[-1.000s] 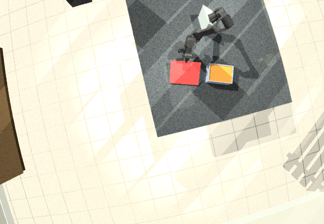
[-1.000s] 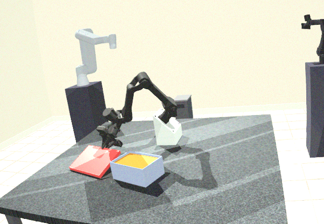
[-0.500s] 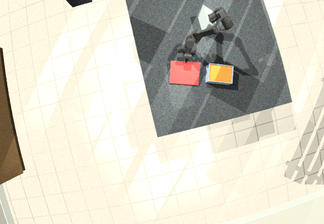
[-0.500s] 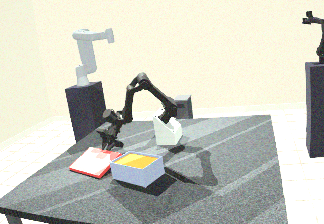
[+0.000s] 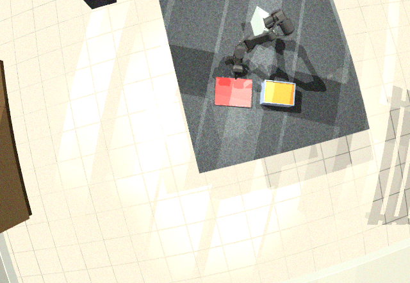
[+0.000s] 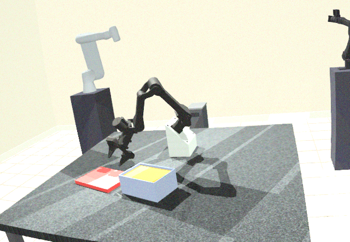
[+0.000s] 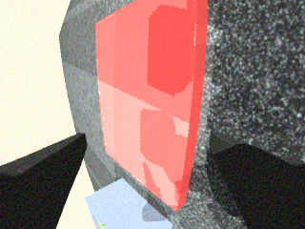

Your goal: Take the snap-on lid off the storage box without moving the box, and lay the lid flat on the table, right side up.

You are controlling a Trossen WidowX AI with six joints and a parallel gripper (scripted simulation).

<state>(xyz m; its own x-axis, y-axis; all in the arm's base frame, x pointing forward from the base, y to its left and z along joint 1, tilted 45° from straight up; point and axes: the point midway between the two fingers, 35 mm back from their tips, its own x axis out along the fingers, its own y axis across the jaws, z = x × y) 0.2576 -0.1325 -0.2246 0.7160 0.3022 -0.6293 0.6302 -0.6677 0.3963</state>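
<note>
Now: gripper tip 9 cm short of the red lid, 5 cm above it and 2 cm to the left of it. Round my gripper tip: storage box: 26 cm to the left, 16 cm ahead, 2 cm below.
</note>
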